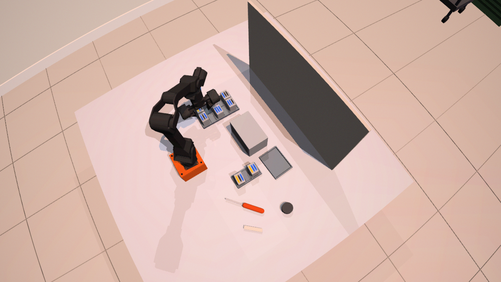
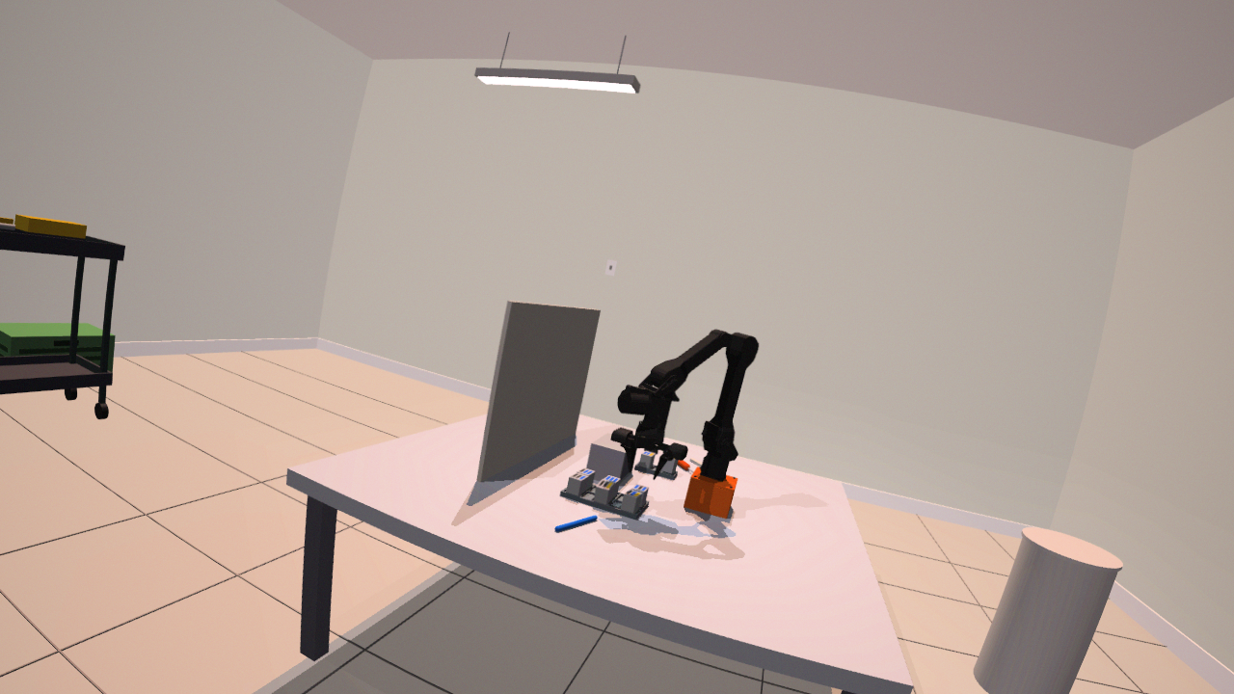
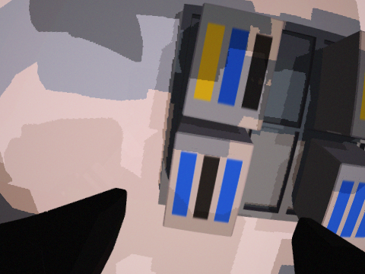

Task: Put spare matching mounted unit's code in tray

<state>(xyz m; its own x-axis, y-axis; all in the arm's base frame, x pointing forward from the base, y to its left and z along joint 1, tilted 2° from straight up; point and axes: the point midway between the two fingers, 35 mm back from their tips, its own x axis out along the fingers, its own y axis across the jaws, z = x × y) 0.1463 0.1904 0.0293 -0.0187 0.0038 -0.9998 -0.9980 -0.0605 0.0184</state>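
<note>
Now: the grey spare block 4 cm below my gripper tip and 1 cm to the right of it. From my gripper tip the other things lie so: grey mounted unit 18 cm to the right, 15 cm ahead, 3 cm below; blue pen 22 cm to the left, 8 cm below, 6 cm ahead; dark flat tray 35 cm to the right, 20 cm ahead, 8 cm below.
</note>
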